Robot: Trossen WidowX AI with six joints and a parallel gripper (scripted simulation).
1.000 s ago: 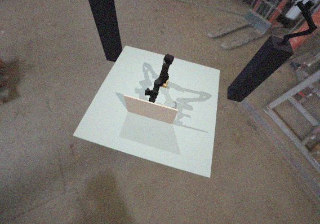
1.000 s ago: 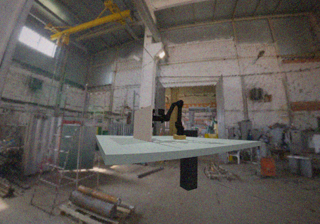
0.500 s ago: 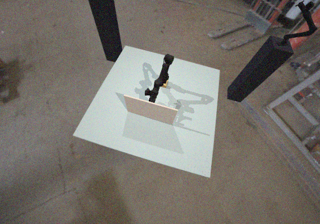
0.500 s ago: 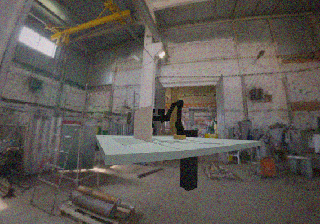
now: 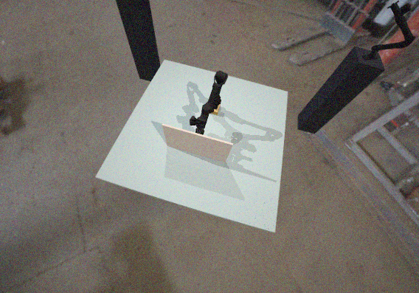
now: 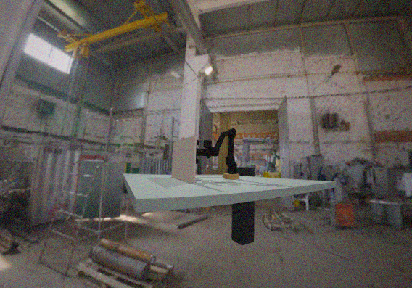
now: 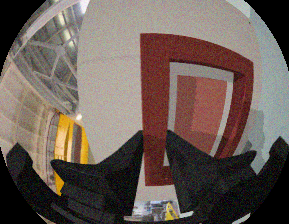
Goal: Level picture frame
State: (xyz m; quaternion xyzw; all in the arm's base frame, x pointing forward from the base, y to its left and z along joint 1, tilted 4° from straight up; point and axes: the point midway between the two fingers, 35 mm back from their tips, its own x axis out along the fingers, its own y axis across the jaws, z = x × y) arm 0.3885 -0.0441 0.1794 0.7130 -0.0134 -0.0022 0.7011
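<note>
Now: the picture frame 50 mm below my gripper tip and 10 mm ahead of it. From my gripper tip the other things lie so: wall panel (60 mm below, 20 mm ahead, 10 mm to the left).
</note>
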